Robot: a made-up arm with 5 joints.
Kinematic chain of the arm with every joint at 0, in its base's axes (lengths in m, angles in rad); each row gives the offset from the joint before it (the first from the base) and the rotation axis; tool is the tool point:
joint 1: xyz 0 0 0.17 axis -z
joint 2: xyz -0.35 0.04 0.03 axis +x
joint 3: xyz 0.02 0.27 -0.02 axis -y
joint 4: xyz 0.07 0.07 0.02 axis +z
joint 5: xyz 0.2 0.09 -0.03 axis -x
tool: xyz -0.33 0 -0.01
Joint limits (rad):
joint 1: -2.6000..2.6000
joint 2: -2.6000..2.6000
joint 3: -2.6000..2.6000
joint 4: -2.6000..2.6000
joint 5: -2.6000..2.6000
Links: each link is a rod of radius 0.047 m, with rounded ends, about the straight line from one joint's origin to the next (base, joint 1, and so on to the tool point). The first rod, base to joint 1, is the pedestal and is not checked.
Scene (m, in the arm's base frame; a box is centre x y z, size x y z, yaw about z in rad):
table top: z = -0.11
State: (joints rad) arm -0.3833 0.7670 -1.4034 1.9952 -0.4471
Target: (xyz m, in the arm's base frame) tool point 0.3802 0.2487 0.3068
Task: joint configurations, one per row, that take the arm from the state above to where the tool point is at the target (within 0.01 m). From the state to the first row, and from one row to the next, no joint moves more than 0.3 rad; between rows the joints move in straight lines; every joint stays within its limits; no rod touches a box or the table.
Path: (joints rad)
1: -0.0907 0.8095 -1.4475 2.0708 -0.4317
2: 0.2019 0.8520 -1.4917 2.1464 -0.4163
3: 0.4946 0.8946 -1.5358 2.2220 -0.4009
4: 0.7872 0.9371 -1.5799 2.2976 -0.3855
5: 1.0798 0.9796 -1.6241 2.3732 -0.3701
6: 1.3724 1.0221 -1.6682 2.4488 -0.3547
7: 1.6650 1.0646 -1.7123 2.5244 -0.3393
8: 1.9576 1.1072 -1.7564 2.6000 -0.3238

